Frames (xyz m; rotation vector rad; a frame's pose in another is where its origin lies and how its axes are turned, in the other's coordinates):
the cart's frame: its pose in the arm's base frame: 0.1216 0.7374 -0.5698 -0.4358 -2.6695 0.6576
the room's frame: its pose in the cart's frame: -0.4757 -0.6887 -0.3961 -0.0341 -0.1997 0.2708
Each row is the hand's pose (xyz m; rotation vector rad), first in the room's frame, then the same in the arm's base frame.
Working: the room's frame: its pose in the arm's base frame: 0.5628 0.1302 -0.0274 -0.7897 -2.8394 0.7698

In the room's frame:
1: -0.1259 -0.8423 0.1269 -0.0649 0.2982 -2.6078
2: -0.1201 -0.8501 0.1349 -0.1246 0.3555 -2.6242
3: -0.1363 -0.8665 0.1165 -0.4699 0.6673 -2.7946
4: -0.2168 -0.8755 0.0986 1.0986 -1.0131 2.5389
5: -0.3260 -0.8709 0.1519 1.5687 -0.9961 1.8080
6: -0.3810 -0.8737 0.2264 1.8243 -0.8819 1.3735
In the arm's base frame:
1: 0.2575 -0.6121 0.2845 2.0696 -1.2611 -0.0833
2: 0.2472 -0.6184 0.2811 2.0492 -1.2355 -0.1563
3: 0.2577 -0.6306 0.3059 1.9906 -0.9626 -0.5643
4: 0.3268 -0.6700 0.3292 1.7922 -0.5193 -1.2445
5: 0.4113 -0.7456 0.2853 1.4868 -0.1316 -1.9130
6: 0.4410 -0.8087 0.2243 1.2527 0.0520 -2.3168

